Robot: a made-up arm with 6 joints.
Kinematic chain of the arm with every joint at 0, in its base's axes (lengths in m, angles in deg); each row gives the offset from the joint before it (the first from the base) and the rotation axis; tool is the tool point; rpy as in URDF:
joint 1: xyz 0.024 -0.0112 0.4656 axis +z
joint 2: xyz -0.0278 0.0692 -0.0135 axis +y
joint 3: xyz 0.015 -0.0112 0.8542 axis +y
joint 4: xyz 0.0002 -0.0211 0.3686 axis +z
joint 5: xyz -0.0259 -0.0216 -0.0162 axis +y
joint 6: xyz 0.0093 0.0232 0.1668 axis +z
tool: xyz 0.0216 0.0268 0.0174 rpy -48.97 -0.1 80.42
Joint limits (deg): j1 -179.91..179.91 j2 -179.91..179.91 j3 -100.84..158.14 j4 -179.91..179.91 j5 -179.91..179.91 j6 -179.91..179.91
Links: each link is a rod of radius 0.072 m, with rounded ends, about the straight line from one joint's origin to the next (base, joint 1, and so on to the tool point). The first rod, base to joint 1, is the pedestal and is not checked.
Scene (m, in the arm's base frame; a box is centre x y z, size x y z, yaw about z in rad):
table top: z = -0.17
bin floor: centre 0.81 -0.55 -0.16 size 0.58 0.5 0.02 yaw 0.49
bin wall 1: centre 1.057 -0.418 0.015 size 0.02 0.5 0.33 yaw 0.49
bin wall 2: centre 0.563 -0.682 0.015 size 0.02 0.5 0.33 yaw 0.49
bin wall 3: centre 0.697 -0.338 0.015 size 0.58 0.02 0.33 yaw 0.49
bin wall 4: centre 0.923 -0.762 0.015 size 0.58 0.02 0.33 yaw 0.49
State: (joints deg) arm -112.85 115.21 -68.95 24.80 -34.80 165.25
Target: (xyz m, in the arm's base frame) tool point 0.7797 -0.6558 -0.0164
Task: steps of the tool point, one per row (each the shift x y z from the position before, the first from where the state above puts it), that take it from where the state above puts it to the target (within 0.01 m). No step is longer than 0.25 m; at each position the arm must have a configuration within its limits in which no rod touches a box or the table.
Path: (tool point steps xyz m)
1: 0.0780 -0.1494 0.0177
2: 0.1095 -0.1255 0.0042
3: 0.1351 -0.0931 -0.0076
4: 0.1521 -0.0538 -0.0167
5: 0.1592 -0.0102 -0.0223
6: 0.1550 0.0342 -0.0244
7: 0.1407 0.0765 -0.0230
8: 0.1162 0.1136 -0.0179
9: 0.0845 0.1428 -0.0094
10: 0.0474 0.1625 0.0018
11: 0.0080 0.1713 0.0148
12: 0.0180 -0.0165 -0.2166
13: -0.0180 0.0165 -0.2227

